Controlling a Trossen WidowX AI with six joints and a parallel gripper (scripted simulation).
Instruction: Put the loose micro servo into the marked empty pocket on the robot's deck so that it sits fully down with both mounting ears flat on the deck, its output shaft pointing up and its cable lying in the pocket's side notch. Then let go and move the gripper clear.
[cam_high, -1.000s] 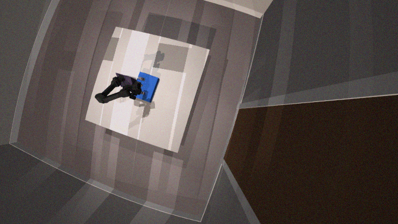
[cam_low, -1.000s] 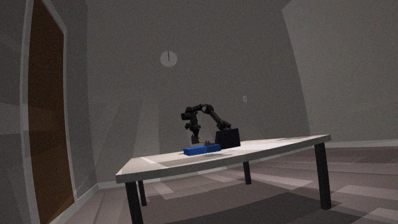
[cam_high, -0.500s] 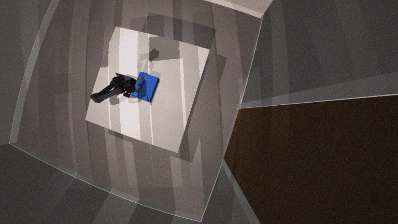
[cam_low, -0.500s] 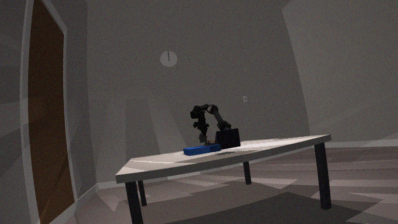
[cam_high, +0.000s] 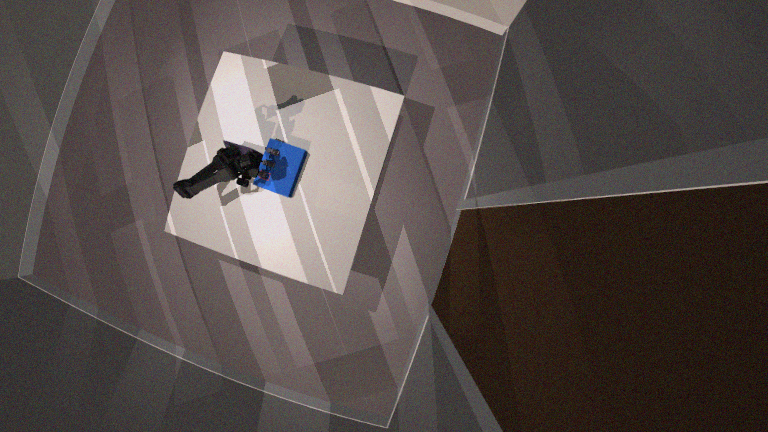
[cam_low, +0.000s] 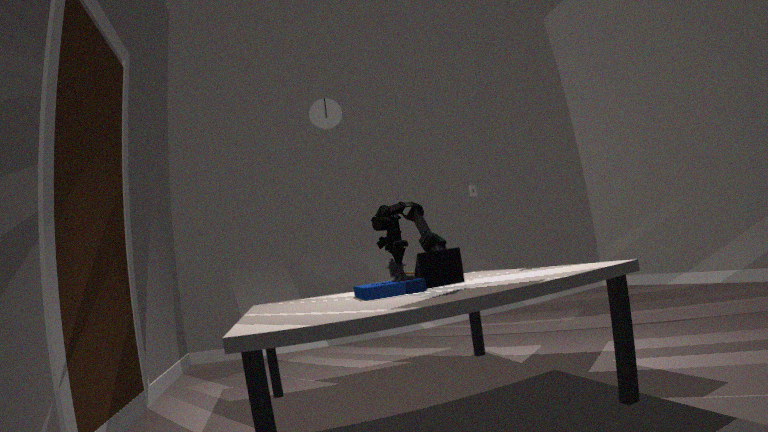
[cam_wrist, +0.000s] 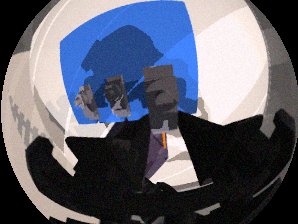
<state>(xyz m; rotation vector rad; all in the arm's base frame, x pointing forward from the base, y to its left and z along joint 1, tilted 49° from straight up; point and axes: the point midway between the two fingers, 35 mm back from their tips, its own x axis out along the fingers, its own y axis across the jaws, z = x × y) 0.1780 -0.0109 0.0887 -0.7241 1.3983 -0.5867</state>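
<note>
Right now the blue deck is 120 mm ahead of my gripper tip, 80 mm to the left of it and 90 mm below it.
</note>
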